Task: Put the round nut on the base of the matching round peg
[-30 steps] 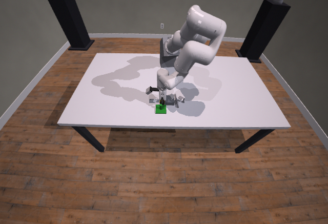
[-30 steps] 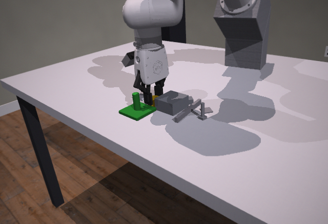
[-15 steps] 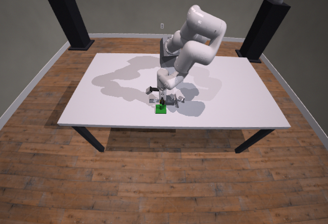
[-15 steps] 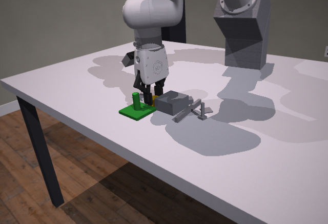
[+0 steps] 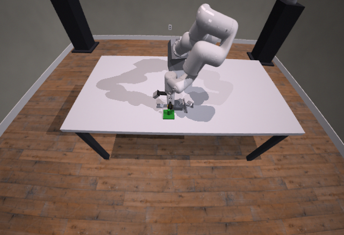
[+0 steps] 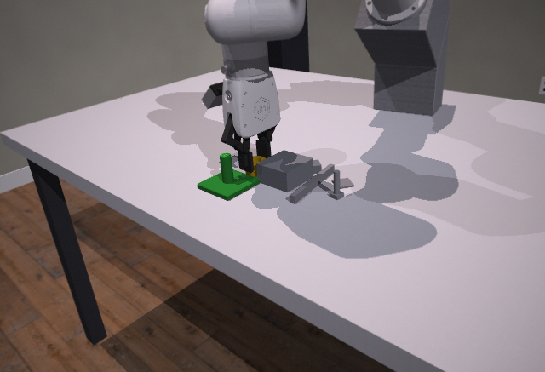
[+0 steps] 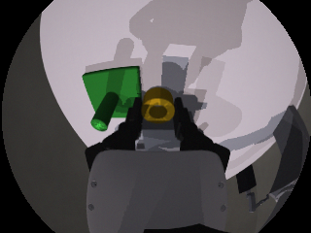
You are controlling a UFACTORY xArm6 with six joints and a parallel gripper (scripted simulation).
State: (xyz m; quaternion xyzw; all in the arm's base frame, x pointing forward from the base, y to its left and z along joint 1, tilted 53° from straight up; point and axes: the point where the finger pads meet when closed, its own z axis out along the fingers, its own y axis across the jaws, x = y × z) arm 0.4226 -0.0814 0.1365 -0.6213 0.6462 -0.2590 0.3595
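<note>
Right now my hand is 20 mm past the grey block, 60 mm to the right of it and 20 mm above it. Round my hand: long handle (30 mm behind, 120 mm to the left, 30 mm below).
</note>
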